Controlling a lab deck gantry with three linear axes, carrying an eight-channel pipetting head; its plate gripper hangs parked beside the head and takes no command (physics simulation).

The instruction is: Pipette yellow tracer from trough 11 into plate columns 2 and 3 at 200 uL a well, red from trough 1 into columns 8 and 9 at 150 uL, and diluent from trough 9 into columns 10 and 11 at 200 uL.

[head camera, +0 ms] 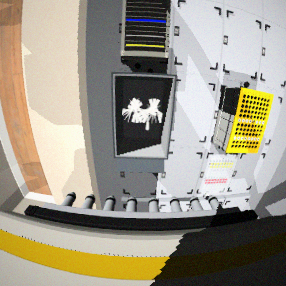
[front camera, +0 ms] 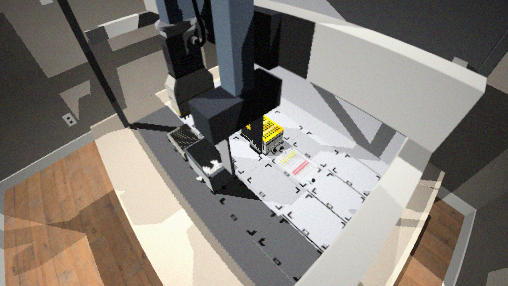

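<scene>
The pipetting head (front camera: 187, 92) is raised. Its eight nozzles (head camera: 154, 205) look short, with no long tips on them. The parked plate gripper (front camera: 243, 161) hangs beside it with its two fingers apart and nothing seen between them. The trough rack (front camera: 175, 142) (head camera: 169, 37) shows a blue strip (head camera: 145, 20) and a thin yellow strip (head camera: 145, 45) in the head view; its far end is cut off there, and the red trough does not show. The clear plate (front camera: 296, 164) (head camera: 218, 172) shows a yellow band (head camera: 221, 164) and a red band (head camera: 216, 181); exact columns are hard to read.
An open waste bin (front camera: 216, 184) (head camera: 115, 115) with loose white tips (head camera: 142, 111) stands next to the trough rack. A yellow tip rack (front camera: 272, 128) (head camera: 250, 121) stands beyond one end of the plate, partly behind the gripper in the front view. A pale frame beam (front camera: 385, 70) crosses the front view.
</scene>
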